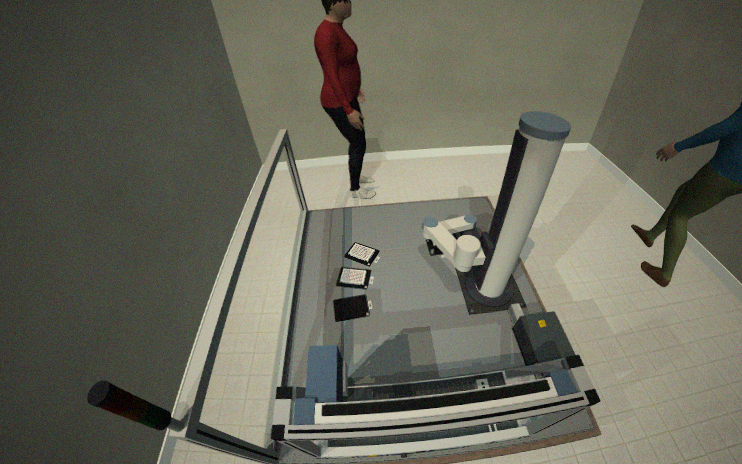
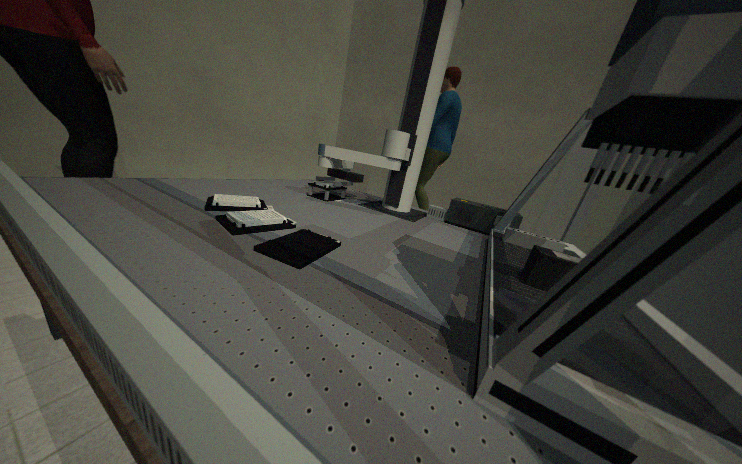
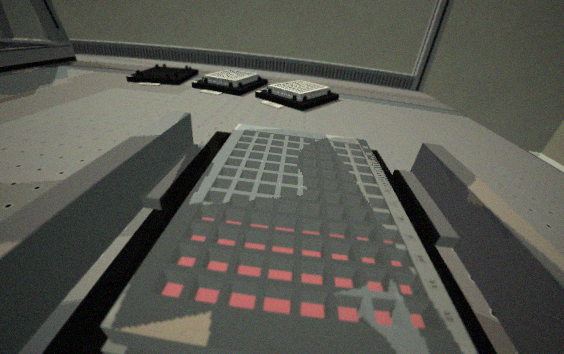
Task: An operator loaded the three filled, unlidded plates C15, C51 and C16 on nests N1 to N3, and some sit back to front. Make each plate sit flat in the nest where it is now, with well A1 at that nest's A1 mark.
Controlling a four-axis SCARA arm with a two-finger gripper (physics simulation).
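Note:
My gripper (image 3: pixel 303 146) (image 2: pixel 326 181) is open around a filled plate (image 3: pixel 280 255). Its fingers stand along both long sides, apart from the plate, which rests on a black stand (image 3: pixel 220 142) (image 2: pixel 328 197) beside the arm's column. Pink wells show in its nearer rows. The nest row is well away: one end nest (image 1: pixel 351 308) (image 2: pixel 298 249) (image 3: pixel 162 75) is black and bare. The middle nest bears a white plate (image 1: pixel 354 276) (image 2: pixel 257 217) (image 3: pixel 231 76). The far end nest bears another white plate (image 1: pixel 362 251) (image 2: pixel 236 200) (image 3: pixel 299 89). Plate names and A1 corners are unreadable.
The arm's column (image 1: pixel 522 218) (image 2: pixel 426 103) stands near the stand. A dark box (image 1: pixel 549 339) (image 2: pixel 473 216) and a blue box (image 1: pixel 322 372) stand near the gantry rail (image 1: pixel 437 402). A framed panel (image 1: pixel 246 235) edges the table. Two people stand outside it.

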